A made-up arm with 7 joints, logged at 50 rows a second.
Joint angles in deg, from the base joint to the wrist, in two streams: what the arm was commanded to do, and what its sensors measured. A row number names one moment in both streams.
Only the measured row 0 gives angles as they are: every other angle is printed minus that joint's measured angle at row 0.
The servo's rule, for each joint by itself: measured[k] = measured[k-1] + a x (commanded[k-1-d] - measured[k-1]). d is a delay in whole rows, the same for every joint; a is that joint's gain. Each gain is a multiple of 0.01, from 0.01 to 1. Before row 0 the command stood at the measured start. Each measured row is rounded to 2 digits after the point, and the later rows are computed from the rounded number. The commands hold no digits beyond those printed.
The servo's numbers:
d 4
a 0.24 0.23 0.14 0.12 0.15 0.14 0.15
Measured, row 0: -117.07, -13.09, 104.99, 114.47, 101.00, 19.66, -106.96
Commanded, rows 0 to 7: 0.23, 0.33, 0.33, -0.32, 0.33, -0.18, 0.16; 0.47, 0.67, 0.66, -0.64, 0.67, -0.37, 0.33; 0.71, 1.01, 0.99, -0.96, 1.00, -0.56, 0.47; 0.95, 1.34, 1.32, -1.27, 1.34, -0.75, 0.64; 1.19, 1.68, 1.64, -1.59, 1.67, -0.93, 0.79; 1.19, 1.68, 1.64, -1.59, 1.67, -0.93, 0.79; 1.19, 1.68, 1.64, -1.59, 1.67, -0.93, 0.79; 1.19, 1.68, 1.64, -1.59, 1.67, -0.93, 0.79
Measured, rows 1 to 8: 0.00, 0.00, 0.00, 0.00, 0.00, 0.00, 0.00; 0.00, 0.00, 0.00, 0.00, 0.00, 0.00, 0.00; 0.00, 0.00, 0.00, 0.00, 0.00, 0.00, 0.00; 0.00, 0.00, 0.00, 0.00, 0.00, 0.00, 0.00; 0.06, 0.08, 0.05, -0.04, 0.05, -0.03, 0.02; 0.16, 0.22, 0.14, -0.11, 0.14, -0.08, 0.07; 0.29, 0.40, 0.26, -0.21, 0.27, -0.15, 0.13; 0.45, 0.62, 0.41, -0.34, 0.43, -0.23, 0.21
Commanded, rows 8 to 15: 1.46, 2.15, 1.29, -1.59, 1.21, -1.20, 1.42; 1.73, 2.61, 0.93, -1.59, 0.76, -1.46, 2.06; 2.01, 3.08, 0.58, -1.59, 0.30, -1.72, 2.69; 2.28, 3.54, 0.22, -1.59, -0.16, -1.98, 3.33; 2.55, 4.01, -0.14, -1.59, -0.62, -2.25, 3.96; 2.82, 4.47, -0.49, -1.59, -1.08, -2.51, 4.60; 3.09, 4.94, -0.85, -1.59, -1.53, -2.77, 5.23; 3.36, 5.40, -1.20, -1.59, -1.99, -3.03, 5.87
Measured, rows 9 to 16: 0.63, 0.86, 0.58, -0.49, 0.62, -0.33, 0.30; 0.76, 1.05, 0.73, -0.62, 0.78, -0.41, 0.37; 0.86, 1.19, 0.86, -0.74, 0.91, -0.48, 0.43; 0.94, 1.30, 0.97, -0.84, 1.02, -0.54, 0.48; 1.06, 1.50, 1.01, -0.93, 1.05, -0.63, 0.62; 1.22, 1.76, 1.00, -1.01, 1.01, -0.75, 0.84; 1.41, 2.06, 0.94, -1.08, 0.90, -0.89, 1.12; 1.62, 2.40, 0.84, -1.14, 0.74, -1.04, 1.45
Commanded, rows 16 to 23: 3.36, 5.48, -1.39, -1.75, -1.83, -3.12, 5.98; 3.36, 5.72, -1.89, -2.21, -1.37, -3.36, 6.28; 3.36, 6.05, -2.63, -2.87, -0.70, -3.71, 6.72; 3.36, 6.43, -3.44, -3.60, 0.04, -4.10, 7.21; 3.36, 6.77, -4.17, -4.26, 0.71, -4.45, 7.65; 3.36, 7.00, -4.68, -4.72, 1.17, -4.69, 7.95; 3.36, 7.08, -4.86, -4.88, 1.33, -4.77, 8.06; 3.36, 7.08, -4.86, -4.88, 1.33, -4.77, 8.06
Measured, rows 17 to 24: 1.84, 2.77, 0.70, -1.19, 0.54, -1.21, 1.83; 2.08, 3.16, 0.53, -1.24, 0.30, -1.39, 2.25; 2.32, 3.57, 0.34, -1.28, 0.03, -1.58, 2.70; 2.57, 3.99, 0.12, -1.32, -0.27, -1.78, 3.18; 2.76, 4.33, -0.09, -1.37, -0.50, -1.97, 3.60; 2.90, 4.65, -0.34, -1.47, -0.63, -2.16, 4.00; 3.01, 4.97, -0.66, -1.64, -0.64, -2.38, 4.41; 3.09, 5.31, -1.05, -1.88, -0.54, -2.62, 4.83
